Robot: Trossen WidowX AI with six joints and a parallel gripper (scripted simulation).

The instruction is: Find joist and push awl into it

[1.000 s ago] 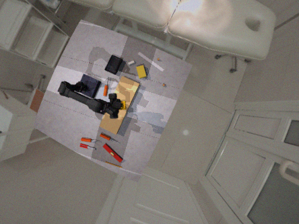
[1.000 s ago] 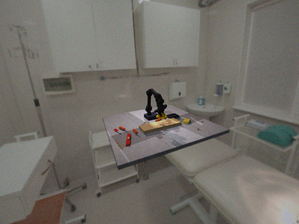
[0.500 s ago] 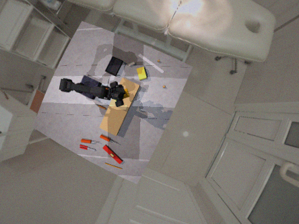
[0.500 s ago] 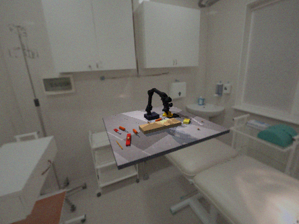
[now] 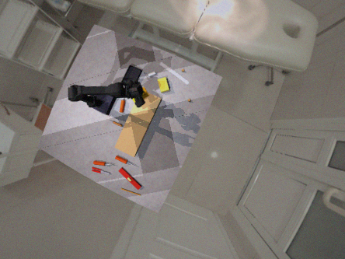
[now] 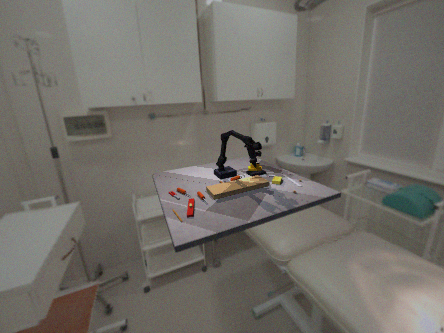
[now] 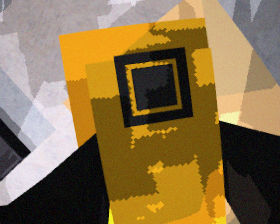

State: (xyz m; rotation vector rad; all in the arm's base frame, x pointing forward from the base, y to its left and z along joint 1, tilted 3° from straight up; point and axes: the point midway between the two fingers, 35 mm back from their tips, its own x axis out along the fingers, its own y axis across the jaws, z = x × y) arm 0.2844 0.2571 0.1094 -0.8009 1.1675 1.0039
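Now: the black tray 200 mm behind my gripper tip, 80 mm to the left of it and 130 mm below it. The rest, counted from my gripper tip: yellow block (60 mm ahead, 180 mm to the left, 130 mm below); then white piece (70 mm behind, 200 mm to the left, 140 mm below); then yellow stud finder (10 mm to the left, 20 mm above).
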